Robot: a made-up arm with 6 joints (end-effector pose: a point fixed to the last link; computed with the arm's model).
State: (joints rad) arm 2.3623 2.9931 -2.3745 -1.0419 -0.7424 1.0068
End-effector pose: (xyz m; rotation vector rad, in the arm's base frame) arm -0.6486 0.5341 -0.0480 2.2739 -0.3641 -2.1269
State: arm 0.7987 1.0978 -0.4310 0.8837 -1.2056 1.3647
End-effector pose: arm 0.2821 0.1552 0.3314 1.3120 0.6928 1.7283
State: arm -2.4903 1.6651 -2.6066 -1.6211 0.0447 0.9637
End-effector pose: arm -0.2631 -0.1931 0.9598 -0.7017 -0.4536 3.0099
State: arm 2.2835 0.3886 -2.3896 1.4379 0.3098 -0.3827
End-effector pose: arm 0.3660 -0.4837 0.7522 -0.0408 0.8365 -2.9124
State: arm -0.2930 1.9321 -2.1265 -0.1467 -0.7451 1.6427
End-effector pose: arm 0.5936 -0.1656 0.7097 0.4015 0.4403 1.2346
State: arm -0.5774 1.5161 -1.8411 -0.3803 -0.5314 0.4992
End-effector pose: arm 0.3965 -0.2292 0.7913 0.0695 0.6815 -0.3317
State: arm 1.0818 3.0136 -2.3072 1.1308 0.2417 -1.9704
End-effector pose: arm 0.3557 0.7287 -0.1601 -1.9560 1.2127 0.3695
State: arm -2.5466 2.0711 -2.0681 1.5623 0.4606 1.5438
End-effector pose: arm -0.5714 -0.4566 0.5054 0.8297 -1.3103 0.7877
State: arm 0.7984 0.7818 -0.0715 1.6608 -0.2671 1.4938
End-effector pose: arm 0.1746 0.1304 0.1459 -2.5427 -0.8556 -1.3644
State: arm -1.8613 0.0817 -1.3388 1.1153 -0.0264 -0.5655
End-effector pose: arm 0.0777 0.2702 0.7294 0.2249 0.0588 -1.3088
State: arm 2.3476 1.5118 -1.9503 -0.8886 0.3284 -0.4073
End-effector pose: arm -0.3086 0.3605 0.7676 -1.3025 -0.0837 0.7684
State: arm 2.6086 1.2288 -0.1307 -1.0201 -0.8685 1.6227
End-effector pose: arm -0.2600 0.0552 0.1326 1.8996 -0.9089 -1.1598
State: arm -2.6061 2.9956 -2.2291 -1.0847 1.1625 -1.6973
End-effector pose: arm -0.6624 -0.2703 -0.1653 -0.3508 -2.3286 -0.8976
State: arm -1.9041 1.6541 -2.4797 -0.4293 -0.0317 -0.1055
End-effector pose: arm -0.1202 -0.3523 0.9318 0.4993 0.6375 -2.3341
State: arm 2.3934 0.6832 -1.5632 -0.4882 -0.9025 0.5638
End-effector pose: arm 0.0311 -0.0941 0.8639 0.0370 -0.5923 2.5390
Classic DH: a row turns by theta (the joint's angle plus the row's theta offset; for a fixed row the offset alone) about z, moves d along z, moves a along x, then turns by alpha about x. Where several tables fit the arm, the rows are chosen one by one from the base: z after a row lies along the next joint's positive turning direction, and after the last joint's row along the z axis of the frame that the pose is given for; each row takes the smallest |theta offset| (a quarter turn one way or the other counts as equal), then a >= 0, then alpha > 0; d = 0 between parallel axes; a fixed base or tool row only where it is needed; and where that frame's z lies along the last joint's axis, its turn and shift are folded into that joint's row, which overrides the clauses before.
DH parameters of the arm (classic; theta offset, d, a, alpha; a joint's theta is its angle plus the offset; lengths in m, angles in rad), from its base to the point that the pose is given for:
joint 1: 0 0.1284 0 -1.5708
joint 2: 0.1359 0 -0.3728 0
joint 3: 1.3477 0 -0.0347 1.5708
joint 4: 0 0.3959 0 -1.5708
joint 5: 0 0 0.0001 1.5708
joint 6: 0 0.13 0 0

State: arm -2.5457 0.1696 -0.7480 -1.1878 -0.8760 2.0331
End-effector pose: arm 0.0711 -0.0637 0.5931 0.6551 0.7083 -1.2205
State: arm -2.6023 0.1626 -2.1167 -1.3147 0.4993 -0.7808
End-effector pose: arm 0.4876 0.3621 0.6840 -0.4202 0.4988 1.6490
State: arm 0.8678 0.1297 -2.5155 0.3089 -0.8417 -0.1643
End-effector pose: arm -0.5058 -0.6424 0.4257 0.8763 -1.5670 0.8624
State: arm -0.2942 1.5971 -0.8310 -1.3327 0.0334 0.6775
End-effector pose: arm 0.4682 -0.1464 0.1923 -0.3979 2.2803 -0.5340
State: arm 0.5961 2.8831 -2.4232 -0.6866 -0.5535 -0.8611
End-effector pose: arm 0.6987 0.5263 0.0710 -1.4234 0.5281 -0.4478
